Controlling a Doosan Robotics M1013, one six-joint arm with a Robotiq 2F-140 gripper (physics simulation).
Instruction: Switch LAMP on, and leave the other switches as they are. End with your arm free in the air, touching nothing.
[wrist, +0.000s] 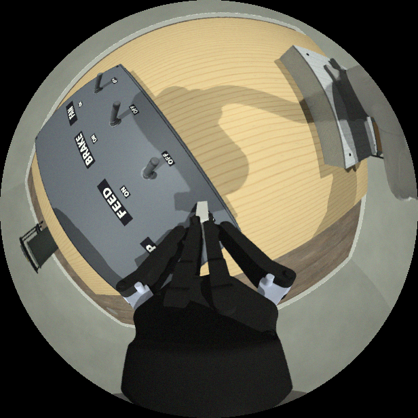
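Observation:
The dark grey switch panel (95, 220) fills the left of the wrist view. My gripper (202, 208) is shut, with its pale fingertips over the panel's lower right part. The LAMP label (149, 246) shows only its last letter; the rest and the LAMP lever are hidden behind my fingers, so its position cannot be seen. The FEED lever (150, 168) tilts toward its OFF label. The BRAKE lever (115, 113) and the FAN lever (99, 83) stand farther up the panel, also on the OFF label side. Whether my fingertips touch anything is not clear.
A grey wedge-shaped block (310, 105) stands on the wooden table (200, 55) at the upper right. A large grey rounded body (400, 135) shows at the right edge. A dark framed object (40, 249) is beyond the table's left edge. The arm's shadow crosses the table.

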